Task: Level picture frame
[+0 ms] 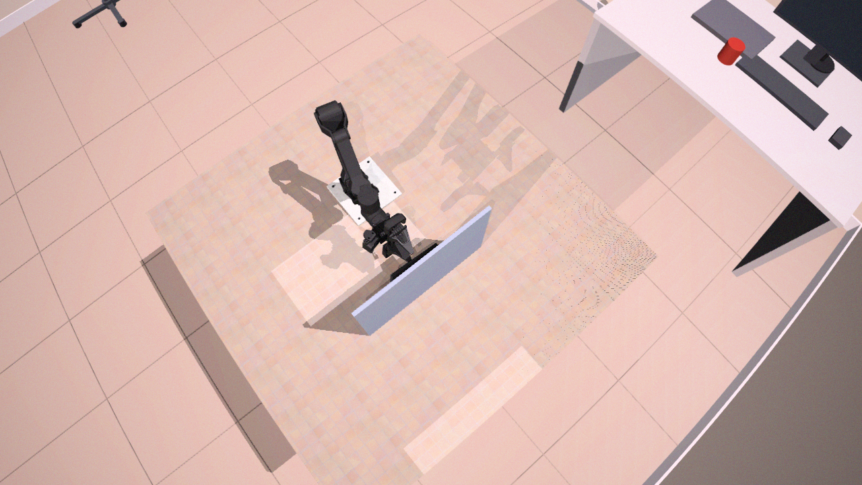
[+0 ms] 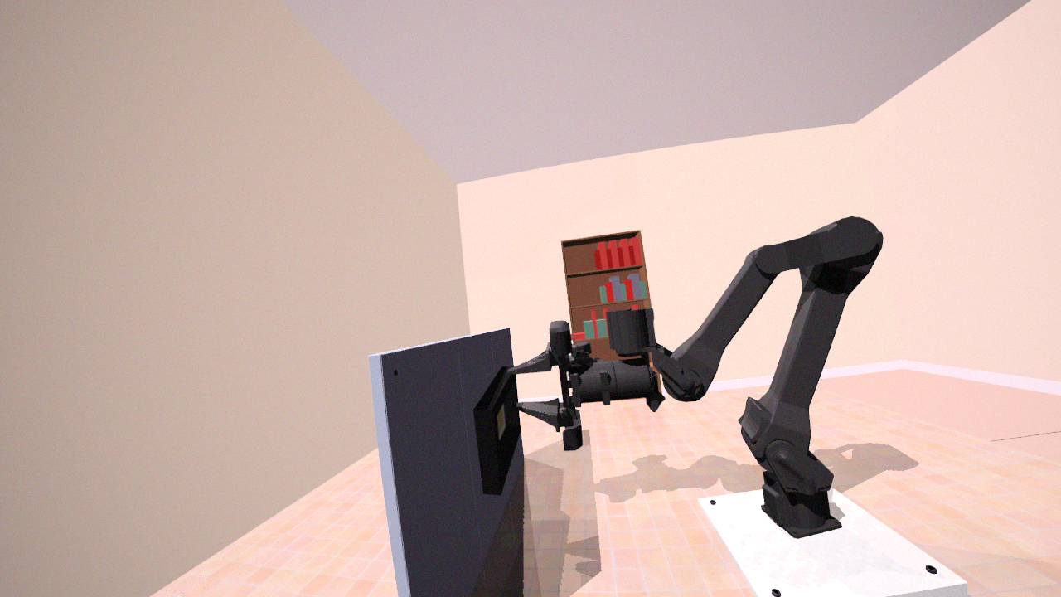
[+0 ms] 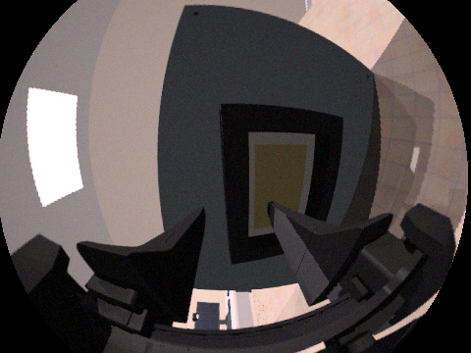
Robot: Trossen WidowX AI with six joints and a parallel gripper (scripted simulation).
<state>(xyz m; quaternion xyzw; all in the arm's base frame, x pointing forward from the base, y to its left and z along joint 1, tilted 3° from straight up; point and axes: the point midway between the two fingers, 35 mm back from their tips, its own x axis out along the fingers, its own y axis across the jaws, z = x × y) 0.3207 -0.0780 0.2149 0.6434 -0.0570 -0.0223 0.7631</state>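
Right now the picture frame is 30 mm ahead of my gripper tip, 10 mm to the right of it and 50 mm below it. From my gripper tip the other things lie so: wall panel (40 mm ahead, 60 mm below).
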